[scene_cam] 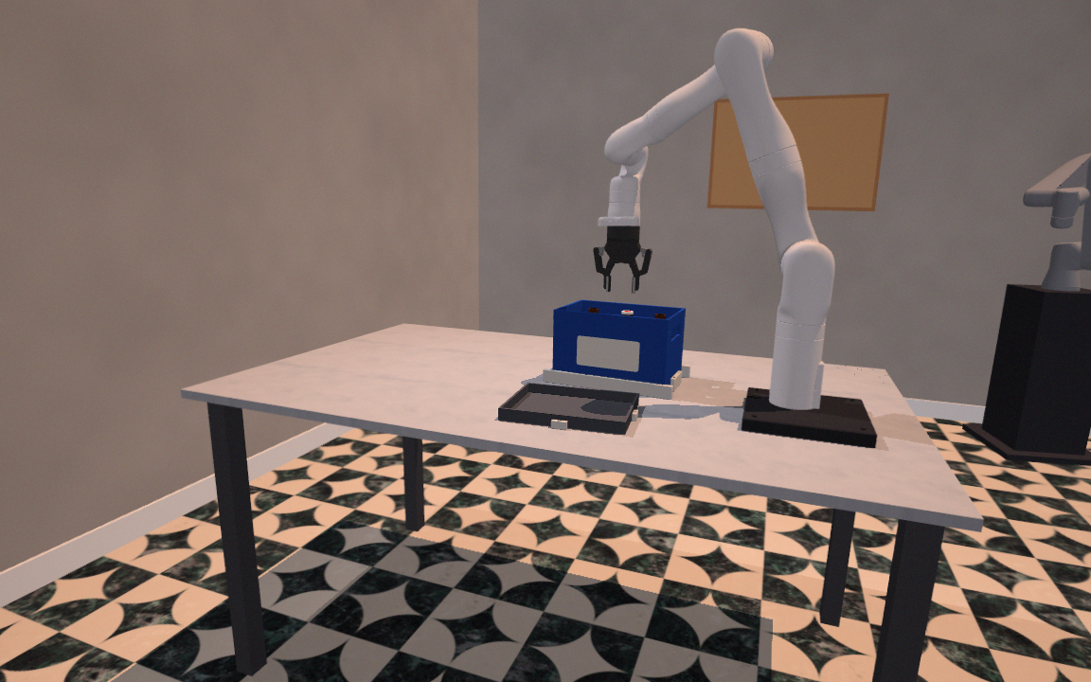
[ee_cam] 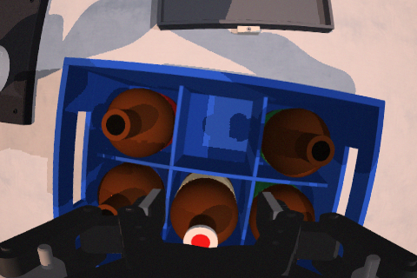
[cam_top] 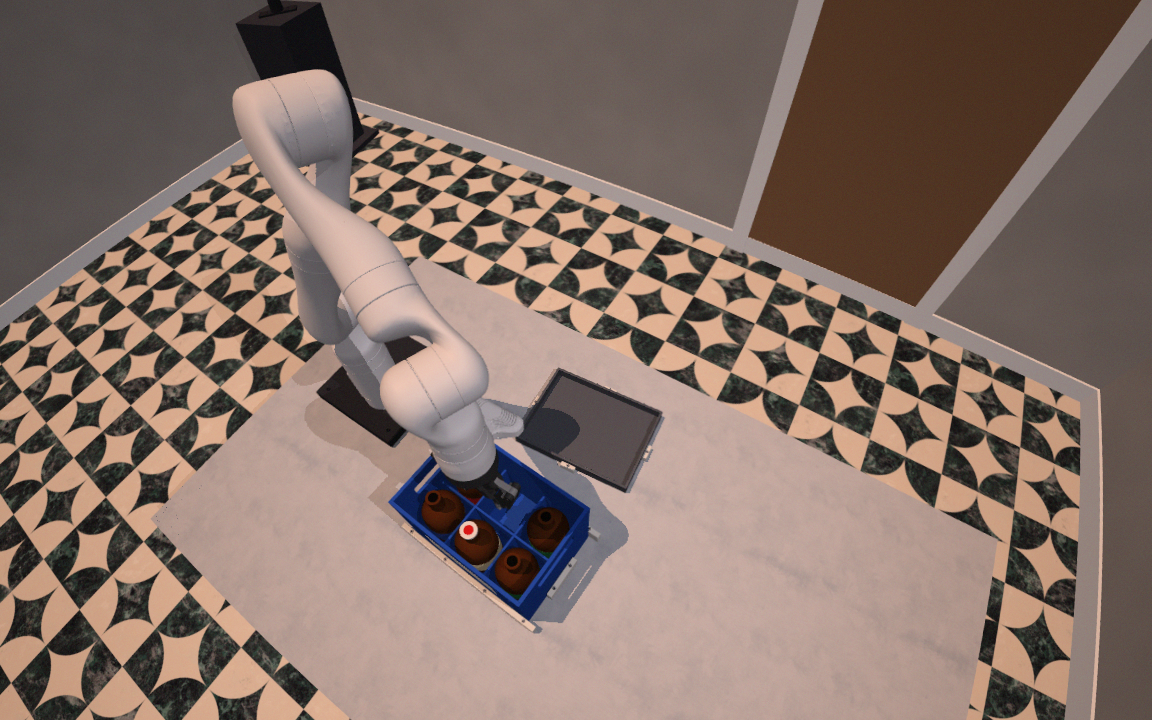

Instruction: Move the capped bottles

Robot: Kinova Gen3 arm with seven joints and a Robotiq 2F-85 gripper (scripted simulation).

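The brown capped bottle lies 2 cm behind my hand, 5 cm to the right of it and 14 cm below it. Also, from my hand: dark tray (8 cm ahead, 26 cm to the left, 22 cm below); blue crate (1 cm to the right, 15 cm below).
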